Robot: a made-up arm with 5 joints.
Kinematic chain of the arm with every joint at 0, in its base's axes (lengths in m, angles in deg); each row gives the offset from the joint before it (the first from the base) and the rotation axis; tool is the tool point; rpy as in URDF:
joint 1: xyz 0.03 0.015 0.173 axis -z
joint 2: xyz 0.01 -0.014 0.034 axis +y
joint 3: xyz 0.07 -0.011 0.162 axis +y
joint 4: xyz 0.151 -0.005 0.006 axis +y
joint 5: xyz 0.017 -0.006 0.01 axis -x
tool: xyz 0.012 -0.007 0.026 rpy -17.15 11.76 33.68
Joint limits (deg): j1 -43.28..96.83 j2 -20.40..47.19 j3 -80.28..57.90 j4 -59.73..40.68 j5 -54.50..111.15
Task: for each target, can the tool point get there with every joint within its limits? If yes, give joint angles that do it. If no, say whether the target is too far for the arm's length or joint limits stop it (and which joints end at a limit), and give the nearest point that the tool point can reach.
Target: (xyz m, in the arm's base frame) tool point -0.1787 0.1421 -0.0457
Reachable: no: joint limits stop it (at a limit: joint 1, joint 2, joint 3, joint 4, joint 5) | nearest point -0.0462 -0.1066 0.0860 | short by 0.311 m
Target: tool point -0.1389 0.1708 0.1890
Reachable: no: joint limits stop it (at a limit: joint 1, joint 2, joint 3, joint 4, joint 5) | nearest point 0.1258 0.0926 0.0962 | short by 0.291 m
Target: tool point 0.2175 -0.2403 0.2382
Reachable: yes | joints 44.74 37.49 1.18 -41.90 -14.78
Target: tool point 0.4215 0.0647 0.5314
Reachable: no: too far | nearest point 0.3250 0.0525 0.4494 | short by 0.127 m
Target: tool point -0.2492 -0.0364 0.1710
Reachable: no: joint limits stop it (at a limit: joint 1, joint 3, joint 4, joint 5) | nearest point -0.0502 -0.1398 0.1327 | short by 0.227 m
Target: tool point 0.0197 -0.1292 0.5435
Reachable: yes | joints 72.81 -14.57 -35.60 14.91 -22.60
